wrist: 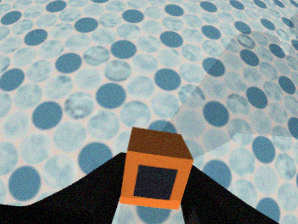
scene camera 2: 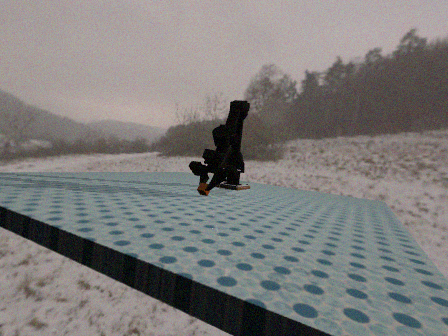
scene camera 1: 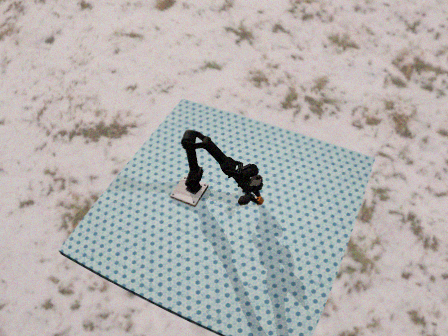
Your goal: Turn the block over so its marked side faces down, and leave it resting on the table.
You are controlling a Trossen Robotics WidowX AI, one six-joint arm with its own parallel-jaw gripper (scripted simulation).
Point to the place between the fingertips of the gripper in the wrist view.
At 153,164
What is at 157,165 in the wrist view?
A block.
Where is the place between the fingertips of the gripper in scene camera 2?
203,189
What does the gripper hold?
A block.
